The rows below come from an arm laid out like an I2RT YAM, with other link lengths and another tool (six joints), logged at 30 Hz.
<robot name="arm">
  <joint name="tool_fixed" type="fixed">
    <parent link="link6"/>
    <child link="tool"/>
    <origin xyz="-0.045 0.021 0.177" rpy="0 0.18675 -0.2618"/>
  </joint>
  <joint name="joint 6" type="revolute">
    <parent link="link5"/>
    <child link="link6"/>
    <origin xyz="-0.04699 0 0.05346" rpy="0 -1.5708 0"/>
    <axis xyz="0 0 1"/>
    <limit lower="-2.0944" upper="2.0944"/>
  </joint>
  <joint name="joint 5" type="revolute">
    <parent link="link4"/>
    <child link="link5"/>
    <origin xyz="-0.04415 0.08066 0.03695" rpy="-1.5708 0 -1.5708"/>
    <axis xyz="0 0 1"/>
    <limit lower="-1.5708" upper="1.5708"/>
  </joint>
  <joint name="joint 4" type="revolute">
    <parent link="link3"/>
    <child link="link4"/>
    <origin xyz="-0.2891 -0.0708 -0.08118" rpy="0 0 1.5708"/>
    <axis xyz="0 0 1"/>
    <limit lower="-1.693" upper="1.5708"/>
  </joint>
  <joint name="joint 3" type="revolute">
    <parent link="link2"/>
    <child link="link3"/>
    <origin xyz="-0.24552 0 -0.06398" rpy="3.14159 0 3.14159"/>
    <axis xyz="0 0 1"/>
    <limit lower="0" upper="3.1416"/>
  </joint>
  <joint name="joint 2" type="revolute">
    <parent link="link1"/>
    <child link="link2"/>
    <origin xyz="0.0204 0.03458 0.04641" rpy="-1.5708 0 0"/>
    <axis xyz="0 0 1"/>
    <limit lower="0" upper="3.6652"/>
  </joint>
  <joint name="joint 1" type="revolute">
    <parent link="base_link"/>
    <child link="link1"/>
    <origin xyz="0 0 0.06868" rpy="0 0 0"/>
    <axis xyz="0 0 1"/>
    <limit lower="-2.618" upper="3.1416"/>
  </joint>
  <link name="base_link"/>
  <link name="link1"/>
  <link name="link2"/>
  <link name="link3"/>
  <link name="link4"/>
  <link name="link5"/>
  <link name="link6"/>
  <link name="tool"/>
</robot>
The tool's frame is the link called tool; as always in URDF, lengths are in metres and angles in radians.
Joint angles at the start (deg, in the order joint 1, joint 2, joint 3, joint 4, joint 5, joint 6):
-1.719, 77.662, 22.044, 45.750, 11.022, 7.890
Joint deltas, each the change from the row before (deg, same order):
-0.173, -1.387, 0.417, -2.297, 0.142, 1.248
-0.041, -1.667, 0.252, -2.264, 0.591, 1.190
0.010, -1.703, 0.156, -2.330, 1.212, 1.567
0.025, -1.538, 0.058, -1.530, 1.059, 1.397
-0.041, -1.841, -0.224, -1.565, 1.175, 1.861
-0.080, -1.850, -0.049, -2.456, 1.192, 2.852
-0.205, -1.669, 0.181, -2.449, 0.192, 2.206
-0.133, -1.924, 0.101, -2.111, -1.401, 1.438
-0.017, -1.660, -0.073, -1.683, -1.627, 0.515
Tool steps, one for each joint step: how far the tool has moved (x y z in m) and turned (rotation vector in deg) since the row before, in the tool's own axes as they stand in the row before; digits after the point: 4 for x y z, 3 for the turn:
-0.0029, -0.0035, -0.0006, 0.031, 0.522, 1.210
-0.0035, -0.0043, -0.0019, 0.378, 0.396, 1.220
-0.0023, -0.0066, -0.0021, 0.876, 0.540, 1.656
-0.0042, -0.0059, -0.0030, 0.757, -0.022, 1.576
-0.0034, -0.0075, -0.0040, 0.845, -0.032, 2.075
-0.0009, -0.0085, -0.0028, 0.766, 0.599, 2.881
-0.0019, -0.0049, -0.0024, 0.040, 0.557, 2.121
-0.0038, 0.0025, -0.0041, -1.501, 0.221, 1.184
-0.0018, 0.0052, -0.0038, -1.652, 0.287, 0.191

